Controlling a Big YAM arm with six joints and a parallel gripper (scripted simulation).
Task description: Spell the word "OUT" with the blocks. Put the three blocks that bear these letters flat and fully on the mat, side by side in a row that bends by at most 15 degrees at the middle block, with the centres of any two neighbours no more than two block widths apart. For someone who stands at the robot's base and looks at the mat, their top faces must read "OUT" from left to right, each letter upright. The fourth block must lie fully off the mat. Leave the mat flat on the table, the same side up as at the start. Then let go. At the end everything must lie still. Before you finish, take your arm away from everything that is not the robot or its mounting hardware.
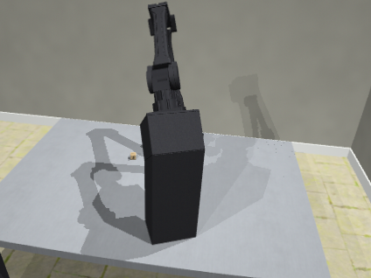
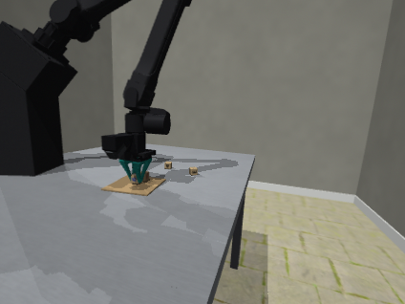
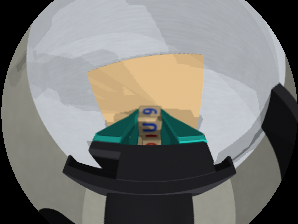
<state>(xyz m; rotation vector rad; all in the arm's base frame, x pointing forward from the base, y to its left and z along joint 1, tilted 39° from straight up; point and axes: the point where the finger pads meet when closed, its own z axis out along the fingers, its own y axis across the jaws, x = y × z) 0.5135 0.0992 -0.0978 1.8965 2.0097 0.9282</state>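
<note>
My hand is 2 cm above the tan mat.
</note>
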